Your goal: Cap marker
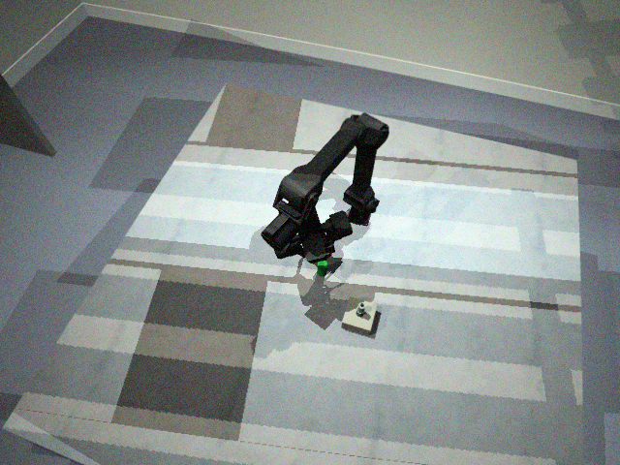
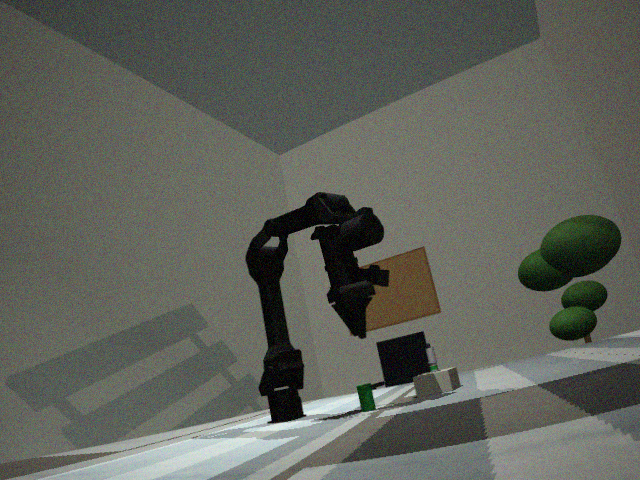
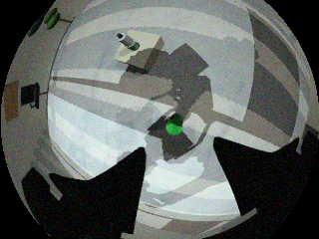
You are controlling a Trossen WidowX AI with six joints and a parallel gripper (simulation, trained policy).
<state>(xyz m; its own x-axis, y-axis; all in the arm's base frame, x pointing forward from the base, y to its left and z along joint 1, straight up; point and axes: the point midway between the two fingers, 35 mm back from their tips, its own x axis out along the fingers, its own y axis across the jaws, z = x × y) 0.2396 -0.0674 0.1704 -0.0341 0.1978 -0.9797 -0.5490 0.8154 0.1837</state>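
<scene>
The green cap lies 2 cm behind my gripper tip, 1 cm to the left of it and 11 cm below it. From my gripper tip the other things lie so: beige holder block: 9 cm ahead, 14 cm to the left, 12 cm below.
</scene>
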